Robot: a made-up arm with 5 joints.
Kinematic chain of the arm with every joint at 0, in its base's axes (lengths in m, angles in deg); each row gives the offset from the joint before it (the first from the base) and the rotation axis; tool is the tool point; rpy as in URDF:
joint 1: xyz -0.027 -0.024 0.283 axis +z
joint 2: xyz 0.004 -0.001 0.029 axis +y
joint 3: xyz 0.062 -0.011 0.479 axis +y
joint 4: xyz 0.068 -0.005 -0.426 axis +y
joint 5: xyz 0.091 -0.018 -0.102 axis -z
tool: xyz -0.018 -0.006 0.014 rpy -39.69 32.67 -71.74
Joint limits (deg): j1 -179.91..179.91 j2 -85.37..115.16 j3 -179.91..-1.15 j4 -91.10..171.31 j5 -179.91..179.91
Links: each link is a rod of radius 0.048 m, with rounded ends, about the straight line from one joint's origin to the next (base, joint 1, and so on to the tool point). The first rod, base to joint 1, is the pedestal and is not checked.
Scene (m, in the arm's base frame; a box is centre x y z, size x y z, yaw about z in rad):
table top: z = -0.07
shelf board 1: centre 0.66 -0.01 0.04 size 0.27 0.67 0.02 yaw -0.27
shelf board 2: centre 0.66 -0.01 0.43 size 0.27 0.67 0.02 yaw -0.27
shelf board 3: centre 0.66 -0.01 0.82 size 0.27 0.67 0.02 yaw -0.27
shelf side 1: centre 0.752 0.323 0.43 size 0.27 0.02 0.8 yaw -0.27
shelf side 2: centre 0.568 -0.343 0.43 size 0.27 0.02 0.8 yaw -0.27
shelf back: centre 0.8 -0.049 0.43 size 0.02 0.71 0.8 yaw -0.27
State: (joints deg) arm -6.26 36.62 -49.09 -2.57 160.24
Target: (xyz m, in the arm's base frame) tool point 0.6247 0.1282 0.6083
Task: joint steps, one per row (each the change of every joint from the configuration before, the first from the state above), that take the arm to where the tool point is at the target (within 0.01 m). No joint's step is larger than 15 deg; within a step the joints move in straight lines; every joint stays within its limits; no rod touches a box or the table.
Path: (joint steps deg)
1: 12.45 -3.61 5.53 -5.21 3.56
2: 12.45 -3.61 5.53 -5.22 3.56
3: 12.46 -3.61 5.53 -5.21 3.55
4: -1.78 -10.56 -3.46 3.02 -3.96
5: -1.77 -10.57 -3.47 3.01 -3.96
6: -1.78 -10.56 -3.47 3.02 -3.96
7: -5.32 8.74 -10.46 0.92 0.50
8: -5.32 8.74 -10.46 0.92 0.49

